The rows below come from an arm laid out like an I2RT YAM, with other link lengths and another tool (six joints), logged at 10 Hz.
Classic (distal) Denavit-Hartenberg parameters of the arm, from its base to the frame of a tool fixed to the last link. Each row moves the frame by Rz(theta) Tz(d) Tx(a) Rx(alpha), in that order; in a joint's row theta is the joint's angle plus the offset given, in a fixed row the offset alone. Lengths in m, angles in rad.
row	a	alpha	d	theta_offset
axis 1	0.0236	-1.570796	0.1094	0
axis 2	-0.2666	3.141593	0	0
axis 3	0.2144	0	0	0.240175
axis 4	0.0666	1.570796	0.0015	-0.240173
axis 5	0	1.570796	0.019	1.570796
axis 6	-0.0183	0.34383	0.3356	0.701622
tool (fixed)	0	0	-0.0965	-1.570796
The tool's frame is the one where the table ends.
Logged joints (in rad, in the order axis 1, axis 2, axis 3, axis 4, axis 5, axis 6), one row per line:
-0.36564 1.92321 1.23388 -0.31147 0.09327 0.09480
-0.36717 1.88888 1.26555 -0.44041 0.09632 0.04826
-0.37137 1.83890 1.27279 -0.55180 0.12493 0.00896
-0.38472 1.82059 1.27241 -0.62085 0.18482 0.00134
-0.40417 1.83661 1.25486 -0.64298 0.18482 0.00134
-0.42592 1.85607 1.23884 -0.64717 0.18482 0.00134
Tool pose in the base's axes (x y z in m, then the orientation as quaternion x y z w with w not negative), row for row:
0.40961 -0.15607 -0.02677 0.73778 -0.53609 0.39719 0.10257
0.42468 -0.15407 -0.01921 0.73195 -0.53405 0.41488 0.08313
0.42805 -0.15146 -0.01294 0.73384 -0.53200 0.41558 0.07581
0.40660 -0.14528 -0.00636 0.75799 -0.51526 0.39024 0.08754
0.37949 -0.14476 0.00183 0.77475 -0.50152 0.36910 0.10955
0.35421 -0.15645 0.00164 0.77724 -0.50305 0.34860 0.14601
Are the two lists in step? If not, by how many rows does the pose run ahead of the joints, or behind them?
The pose runs 2 rows behind the joints: the pose in row i belongs to the joints in row i - 2.
